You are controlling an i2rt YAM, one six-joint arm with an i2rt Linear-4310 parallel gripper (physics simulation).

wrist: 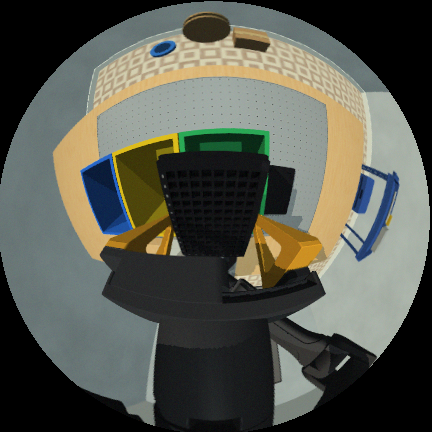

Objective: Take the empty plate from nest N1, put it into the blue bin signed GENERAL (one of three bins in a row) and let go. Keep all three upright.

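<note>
The black plate, with a grid of empty wells, is between the orange fingers of my gripper. The gripper is shut on its sides, and the wells face the camera. The blue bin stands upright at the left end of the row, to the left of the plate in the view. The yellow bin is in the middle, its right part hidden by the plate. The green bin is at the right end, largely hidden behind the plate. The signs on the bins and the label N1 cannot be read.
A dark block stands right of the green bin on the grey perforated board. A wooden border surrounds the board. Beyond are a blue ring-shaped thing, a round brown top and a wooden box. A blue cart stands at right.
</note>
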